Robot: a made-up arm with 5 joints.
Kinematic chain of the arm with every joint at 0, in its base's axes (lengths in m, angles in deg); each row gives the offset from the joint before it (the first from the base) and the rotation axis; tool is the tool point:
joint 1: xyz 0 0 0.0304 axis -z
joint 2: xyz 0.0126 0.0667 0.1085 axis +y
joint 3: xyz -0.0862 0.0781 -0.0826 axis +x
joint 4: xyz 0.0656 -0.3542 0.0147 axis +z
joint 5: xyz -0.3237 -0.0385 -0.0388 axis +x
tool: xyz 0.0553 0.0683 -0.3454
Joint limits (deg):
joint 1: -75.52..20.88
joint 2: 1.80..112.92
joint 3: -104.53..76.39
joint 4: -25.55..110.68
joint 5: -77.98..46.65
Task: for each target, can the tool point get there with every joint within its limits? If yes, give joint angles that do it. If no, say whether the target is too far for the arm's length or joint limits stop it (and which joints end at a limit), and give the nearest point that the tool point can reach.
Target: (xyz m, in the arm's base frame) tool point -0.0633 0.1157 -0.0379
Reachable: no: joint limits stop it (at a limit: joint 1, joint 4, joint 5) | nearest point -0.1283 0.0882 -0.1176 | short by 0.106 m
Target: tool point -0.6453 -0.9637 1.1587
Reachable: no: too far | nearest point -0.3928 -0.5866 0.6731 | short by 0.665 m
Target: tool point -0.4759 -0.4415 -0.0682
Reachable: yes | joints -18.31 52.67 17.61 50.13 -3.10
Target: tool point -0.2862 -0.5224 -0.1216
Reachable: yes | joints -14.19 94.87 5.33 92.79 -59.86
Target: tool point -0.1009 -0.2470 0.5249
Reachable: yes | joints -3.63 27.16 -88.65 -3.62 -11.26
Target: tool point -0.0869 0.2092 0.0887
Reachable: no: joint limits stop it (at a limit: joint 1, joint 4, joint 5) | nearest point -0.2071 0.2930 0.0463 | short by 0.153 m
